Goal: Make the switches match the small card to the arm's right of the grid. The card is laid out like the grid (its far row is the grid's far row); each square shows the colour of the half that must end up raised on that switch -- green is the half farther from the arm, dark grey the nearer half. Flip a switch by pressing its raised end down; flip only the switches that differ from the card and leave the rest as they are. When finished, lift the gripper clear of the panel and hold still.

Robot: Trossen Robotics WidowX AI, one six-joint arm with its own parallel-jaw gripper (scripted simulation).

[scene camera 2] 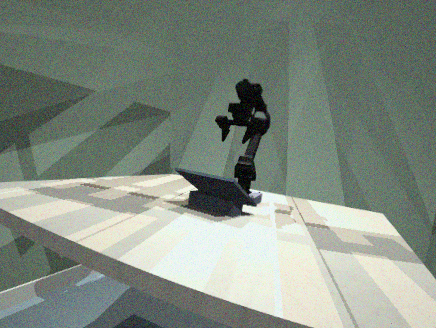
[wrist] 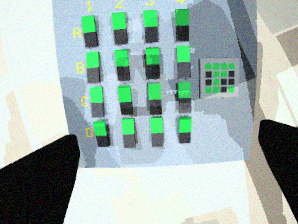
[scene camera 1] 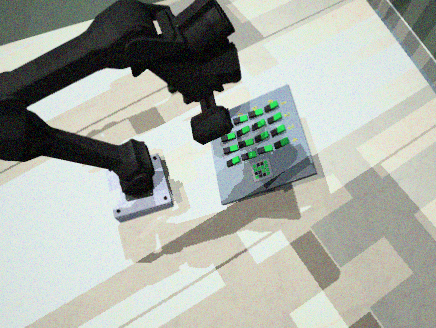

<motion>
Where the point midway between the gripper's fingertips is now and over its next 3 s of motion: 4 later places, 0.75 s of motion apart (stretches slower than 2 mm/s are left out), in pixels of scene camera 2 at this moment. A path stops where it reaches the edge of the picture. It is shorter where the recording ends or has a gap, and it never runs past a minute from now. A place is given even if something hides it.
The gripper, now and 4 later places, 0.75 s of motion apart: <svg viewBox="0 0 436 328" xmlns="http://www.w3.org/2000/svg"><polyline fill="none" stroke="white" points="232,142 238,184 235,191 235,192 234,193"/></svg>
</motion>
